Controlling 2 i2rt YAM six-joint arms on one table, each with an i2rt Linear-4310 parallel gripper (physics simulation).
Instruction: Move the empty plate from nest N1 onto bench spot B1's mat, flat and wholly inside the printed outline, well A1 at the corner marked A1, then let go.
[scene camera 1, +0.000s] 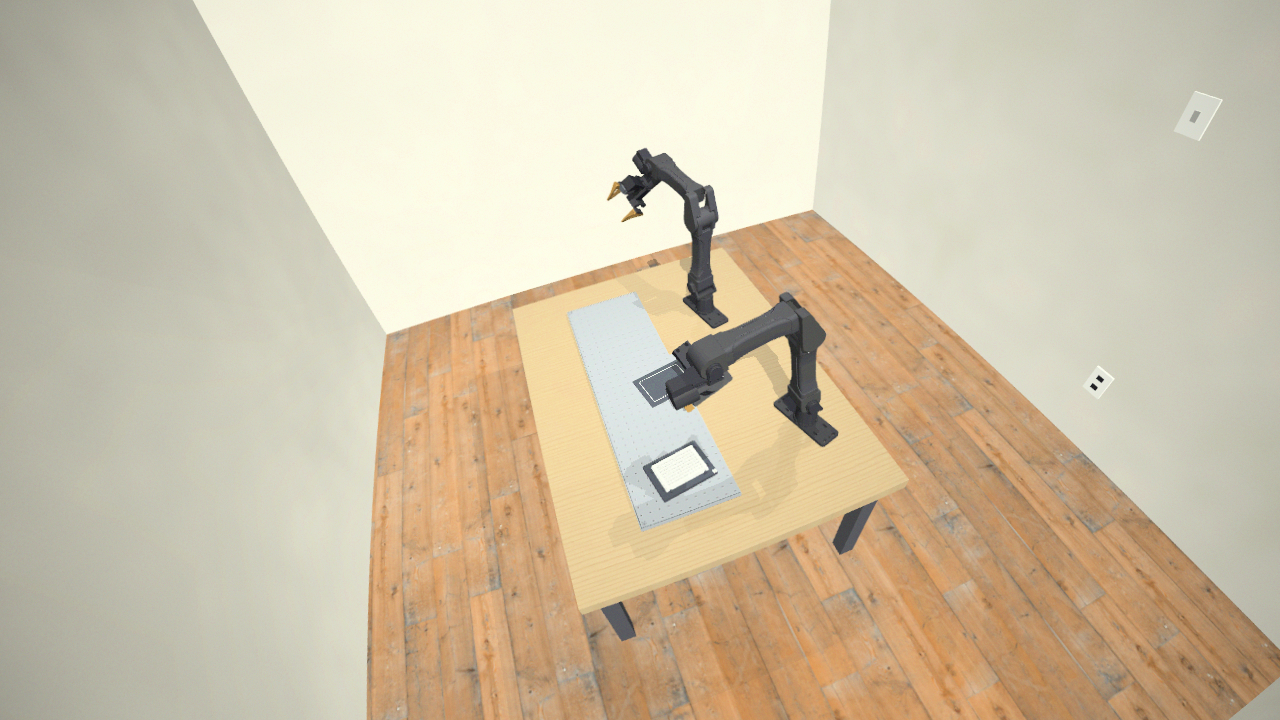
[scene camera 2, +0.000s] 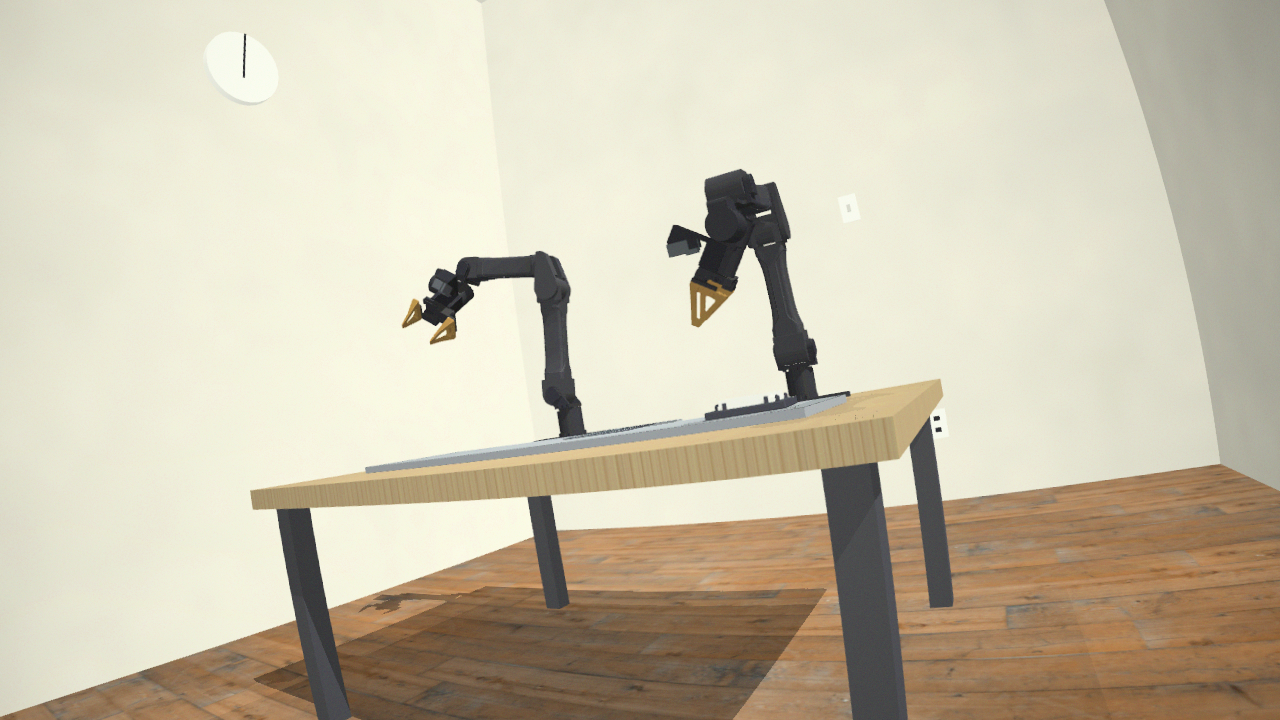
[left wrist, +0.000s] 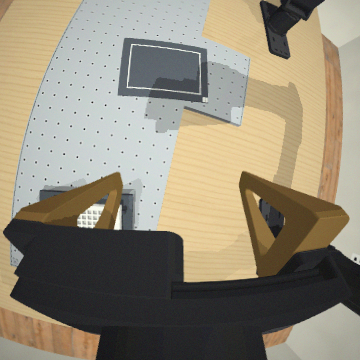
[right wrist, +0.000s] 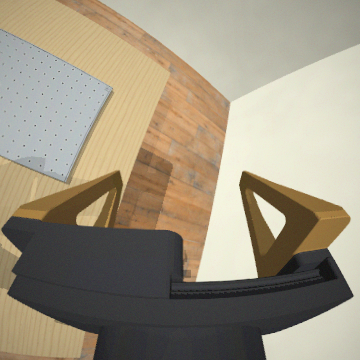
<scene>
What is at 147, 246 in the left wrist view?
My left gripper.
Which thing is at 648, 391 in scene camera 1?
A dark mat with white outline.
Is my left gripper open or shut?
Open.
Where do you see a dark mat with white outline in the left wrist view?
At 152, 68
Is my right gripper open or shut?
Open.
</scene>
